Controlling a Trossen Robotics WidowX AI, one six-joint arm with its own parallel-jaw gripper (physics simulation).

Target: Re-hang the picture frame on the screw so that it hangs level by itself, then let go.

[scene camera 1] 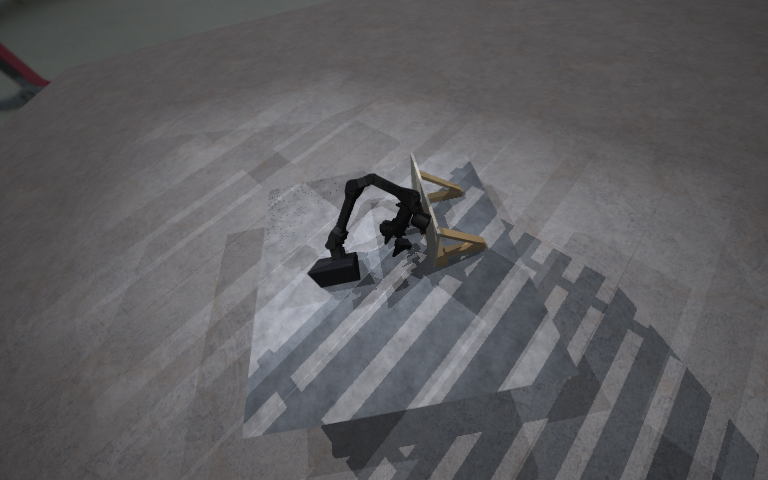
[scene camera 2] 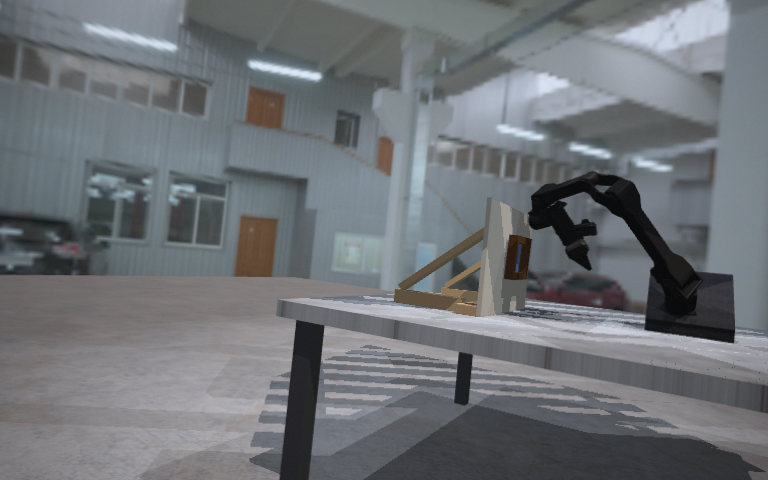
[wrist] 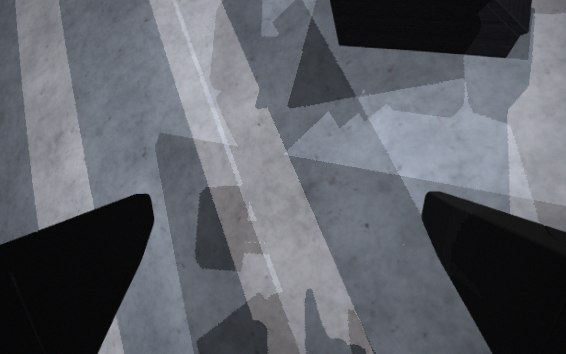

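Seen in the pictures: gripper, fingertip midpoint: [scene camera 1: 389,250] [scene camera 2: 588,265] [wrist: 289,206]; arm's base, origin of the base link: [scene camera 1: 338,258] [scene camera 2: 680,305].
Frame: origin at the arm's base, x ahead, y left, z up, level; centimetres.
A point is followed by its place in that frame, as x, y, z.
The brown picture frame [scene camera 2: 510,261] @[43.8, 14.1, 7.3] with a blue picture is against the front of the upright pale board [scene camera 1: 431,244] @[42.9, -10.5, 5.5] [scene camera 2: 494,226] @[46.9, 25.9, 15.9]. It looks roughly upright in scene camera 2, but the steep angle hides whether it is exactly level. The arm mostly hides it in scene camera 1, and it does not show in the wrist view. The screw cannot be made out. My gripper [scene camera 1: 391,249] @[23.9, -8.7, 8.7] [scene camera 2: 587,267] @[23.9, -8.7, 8.7] [wrist: 289,206] @[23.9, -8.7, 8.7] is open and empty. It points down above the table, in front of the board and apart from the frame, on the arm-base side.
Wooden braces [scene camera 1: 463,244] @[59.6, -10.8, -3.9] [scene camera 2: 441,259] @[60.7, 24.8, 5.9] support the board from behind. The black arm base [scene camera 1: 335,270] @[-1.1, -10.0, 7.8] [scene camera 2: 689,305] @[-1.4, 3.8, 0.5] stands on the grey table [scene camera 1: 362,390] @[-2.8, -56.2, -7.6] [scene camera 2: 362,321] @[67.4, 57.9, -9.2]. The arm's wrist joint is close to the board's front face, near its upper part.
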